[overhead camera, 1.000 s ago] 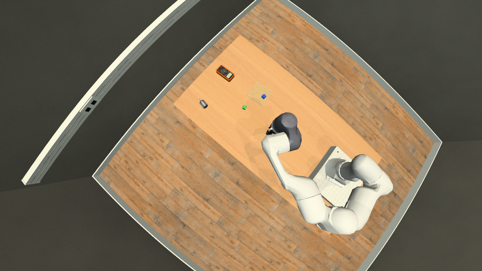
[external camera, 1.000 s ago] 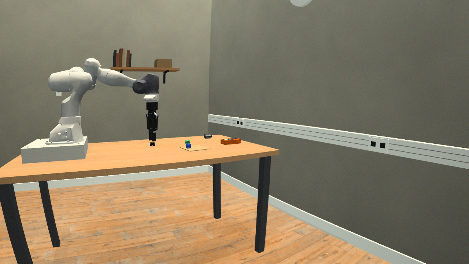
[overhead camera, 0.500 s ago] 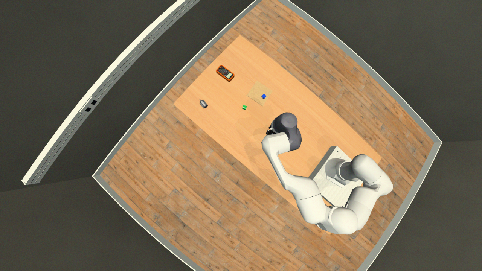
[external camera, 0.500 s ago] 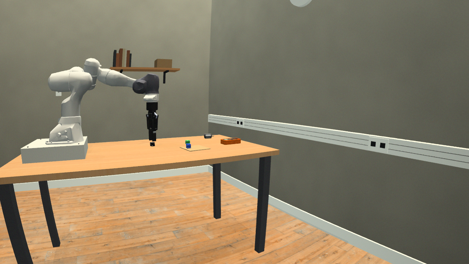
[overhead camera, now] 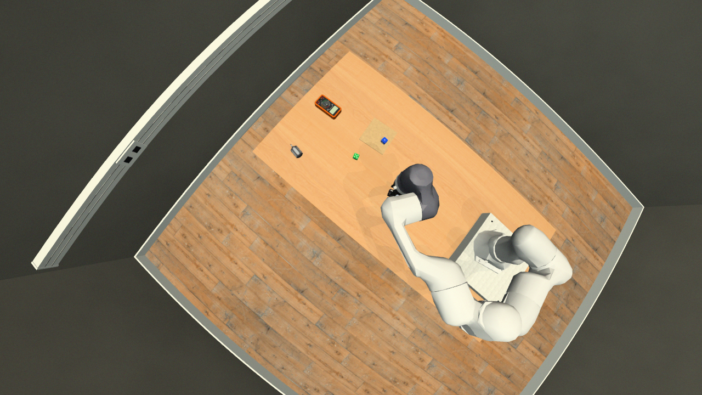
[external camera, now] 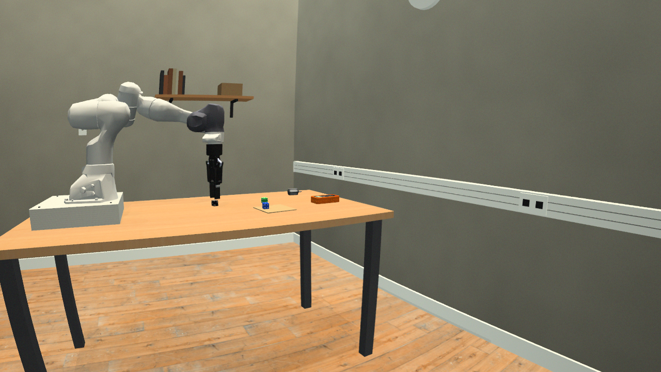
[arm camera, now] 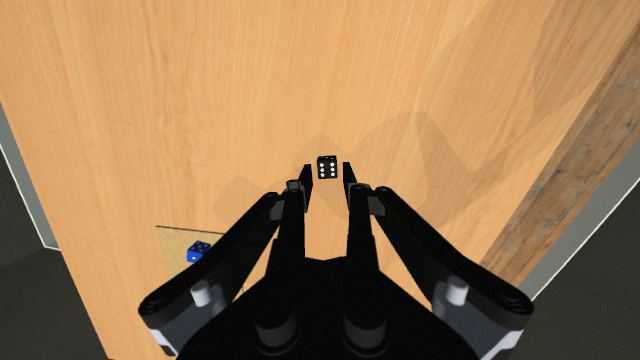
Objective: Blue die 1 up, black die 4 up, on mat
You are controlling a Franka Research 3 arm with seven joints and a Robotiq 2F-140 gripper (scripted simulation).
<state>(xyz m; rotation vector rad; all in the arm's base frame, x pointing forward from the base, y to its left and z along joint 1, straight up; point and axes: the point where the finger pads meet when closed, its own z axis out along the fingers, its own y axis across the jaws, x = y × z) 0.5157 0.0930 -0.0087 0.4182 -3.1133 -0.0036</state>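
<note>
Now: the black die 5 cm below my hand. The rest, counted from my hand: tan mat: 22 cm ahead, 18 cm to the right, 6 cm below; then blue die: 18 cm to the right, 18 cm ahead, 5 cm below; then green die: 24 cm ahead, 5 cm below, 3 cm to the right.
</note>
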